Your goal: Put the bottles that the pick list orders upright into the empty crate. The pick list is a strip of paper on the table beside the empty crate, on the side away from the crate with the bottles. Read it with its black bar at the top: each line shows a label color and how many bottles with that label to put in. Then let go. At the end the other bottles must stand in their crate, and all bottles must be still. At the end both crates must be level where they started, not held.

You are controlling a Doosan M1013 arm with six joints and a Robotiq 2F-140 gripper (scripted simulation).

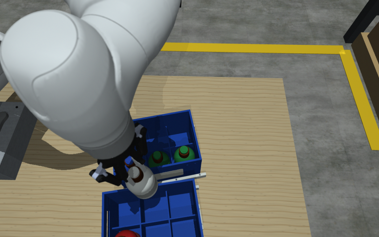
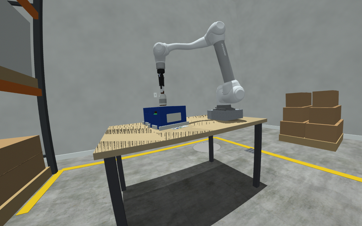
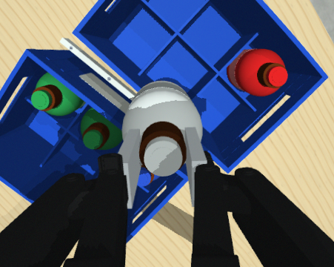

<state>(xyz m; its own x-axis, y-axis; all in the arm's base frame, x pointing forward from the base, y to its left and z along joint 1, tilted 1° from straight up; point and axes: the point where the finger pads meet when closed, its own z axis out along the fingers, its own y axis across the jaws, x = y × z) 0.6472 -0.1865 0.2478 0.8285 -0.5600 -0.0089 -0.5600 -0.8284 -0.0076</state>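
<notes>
My hand is 8 cm above the white bottle. The rest, counted from my hand: pick list 35 cm below, 28 cm to the left, 4 cm behind; then blue bottle 26 cm below, 9 cm to the left, 6 cm behind; then red bottle 26 cm below, 14 cm to the right, 5 cm behind.
</notes>
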